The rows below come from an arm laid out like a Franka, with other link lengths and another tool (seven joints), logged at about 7 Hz.
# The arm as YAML. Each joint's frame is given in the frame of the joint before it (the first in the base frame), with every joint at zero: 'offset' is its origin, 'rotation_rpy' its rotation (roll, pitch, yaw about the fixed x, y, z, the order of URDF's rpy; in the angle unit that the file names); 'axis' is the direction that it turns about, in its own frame. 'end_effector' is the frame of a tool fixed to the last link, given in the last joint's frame.
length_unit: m
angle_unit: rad
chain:
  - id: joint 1
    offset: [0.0, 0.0, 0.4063]
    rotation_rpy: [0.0, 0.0, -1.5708]
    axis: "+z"
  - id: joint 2
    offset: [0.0, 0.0, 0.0]
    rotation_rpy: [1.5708, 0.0, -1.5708]
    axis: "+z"
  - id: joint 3
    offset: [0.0, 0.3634, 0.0]
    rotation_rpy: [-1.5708, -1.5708, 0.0]
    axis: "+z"
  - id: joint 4
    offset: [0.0, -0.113, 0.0]
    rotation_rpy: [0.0, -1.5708, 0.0]
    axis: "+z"
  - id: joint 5
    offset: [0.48, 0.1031, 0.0]
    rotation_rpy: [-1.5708, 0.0, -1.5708]
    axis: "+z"
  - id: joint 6
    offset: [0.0, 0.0, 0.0]
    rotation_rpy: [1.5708, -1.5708, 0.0]
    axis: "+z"
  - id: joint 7
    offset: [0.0, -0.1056, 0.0]
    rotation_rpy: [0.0, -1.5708, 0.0]
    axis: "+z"
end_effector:
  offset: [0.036, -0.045, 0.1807]
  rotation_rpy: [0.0, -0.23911, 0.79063]
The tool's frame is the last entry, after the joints.
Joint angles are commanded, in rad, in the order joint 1, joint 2, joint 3, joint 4, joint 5, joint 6, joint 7. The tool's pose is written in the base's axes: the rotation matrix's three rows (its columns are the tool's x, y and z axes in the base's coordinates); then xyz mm. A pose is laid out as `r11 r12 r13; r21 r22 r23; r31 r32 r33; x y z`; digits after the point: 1 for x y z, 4 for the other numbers.
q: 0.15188 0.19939 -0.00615 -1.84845 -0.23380 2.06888 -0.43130
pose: -0.0916 -0.9921 0.0856; -0.9947 0.0952 0.0388; -0.0466 -0.0816 -0.9956; 820.2 87.8 438.9
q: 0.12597 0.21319 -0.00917 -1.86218 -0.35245 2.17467 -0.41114
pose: -0.0561 -0.9831 0.1744; -0.9981 0.0509 -0.0342; 0.0247 -0.1760 -0.9841; 838.1 64.5 439.6
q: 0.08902 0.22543 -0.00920 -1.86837 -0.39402 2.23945 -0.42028
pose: -0.0448 -0.9755 0.2156; -0.9980 0.0340 -0.0533; 0.0447 -0.2175 -0.9750; 848.6 38.6 437.1
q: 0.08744 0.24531 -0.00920 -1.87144 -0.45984 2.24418 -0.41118
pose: -0.0188 -0.9783 0.2064; -0.9948 -0.0023 -0.1019; 0.1002 -0.2073 -0.9731; 850.0 35.3 420.9
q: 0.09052 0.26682 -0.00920 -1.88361 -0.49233 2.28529 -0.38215
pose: -0.0106 -0.9752 0.2211; -0.9937 -0.0143 -0.1109; 0.1113 -0.2209 -0.9689; 852.4 40.3 402.7
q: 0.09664 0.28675 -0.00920 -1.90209 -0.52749 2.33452 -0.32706
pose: -0.0178 -0.9695 0.2445; -0.9933 -0.0107 -0.1148; 0.1139 -0.2450 -0.9628; 852.8 47.9 383.6
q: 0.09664 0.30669 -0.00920 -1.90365 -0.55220 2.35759 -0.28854
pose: -0.0299 -0.9663 0.2556; -0.9926 -0.0014 -0.1215; 0.1177 -0.2574 -0.9591; 855.0 48.8 370.5
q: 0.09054 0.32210 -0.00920 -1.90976 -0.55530 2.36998 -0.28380
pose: -0.0321 -0.9687 0.2462; -0.9927 0.0022 -0.1208; 0.1165 -0.2483 -0.9617; 854.1 44.7 355.5
